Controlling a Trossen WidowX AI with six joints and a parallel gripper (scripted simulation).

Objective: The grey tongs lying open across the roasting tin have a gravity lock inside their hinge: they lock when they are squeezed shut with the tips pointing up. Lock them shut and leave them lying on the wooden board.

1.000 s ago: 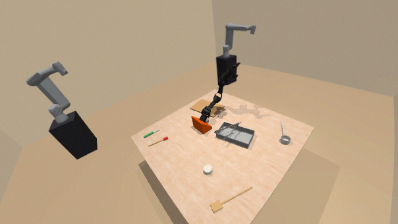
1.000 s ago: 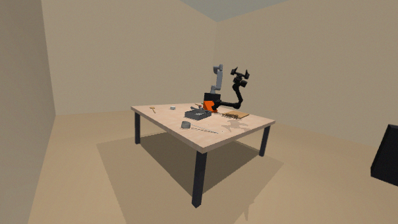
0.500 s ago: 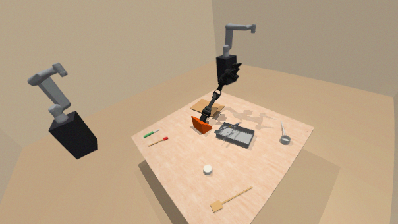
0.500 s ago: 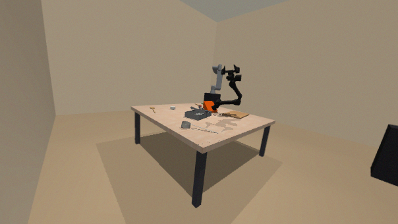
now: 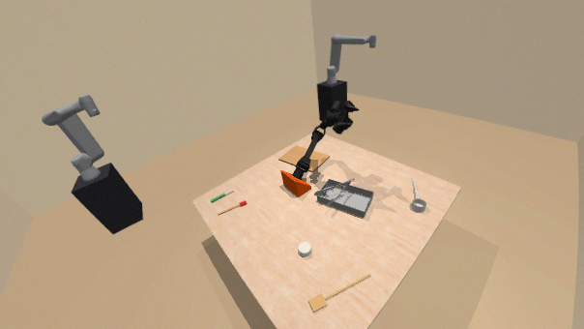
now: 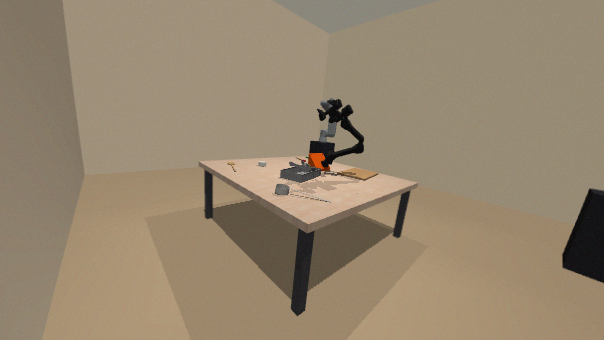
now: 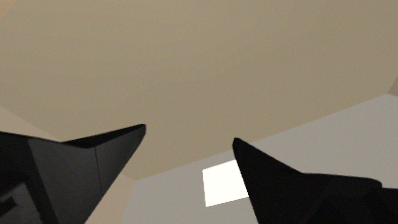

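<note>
Right now the grey roasting tin is 3 cm ahead of my gripper tip, 10 cm to the right of it and 49 cm below it. Also, from my gripper tip: wooden board 53 cm behind, 51 cm below; red-tipped stick 40 cm behind, 67 cm to the right, 51 cm below; white puck 15 cm ahead, 51 cm to the right, 50 cm below.
</note>
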